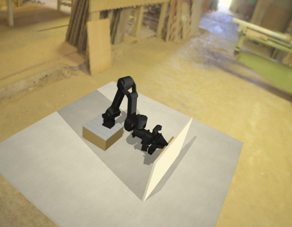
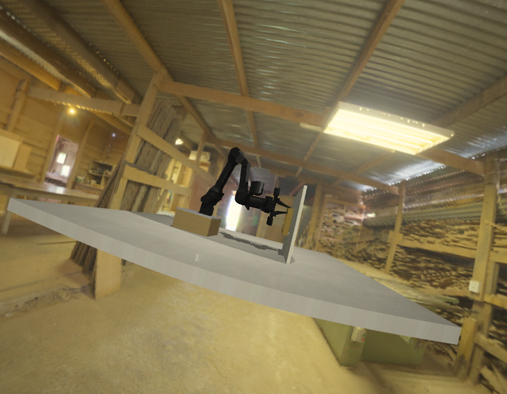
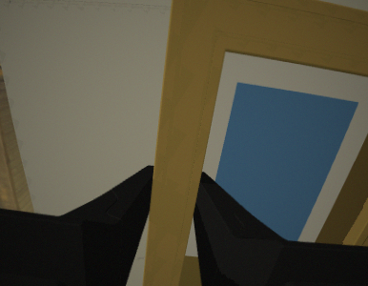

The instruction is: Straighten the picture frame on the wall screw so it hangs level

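Now: the picture frame 5 cm below my gripper tip. Also, from my gripper tip: wall panel 6 cm below, 2 cm ahead.
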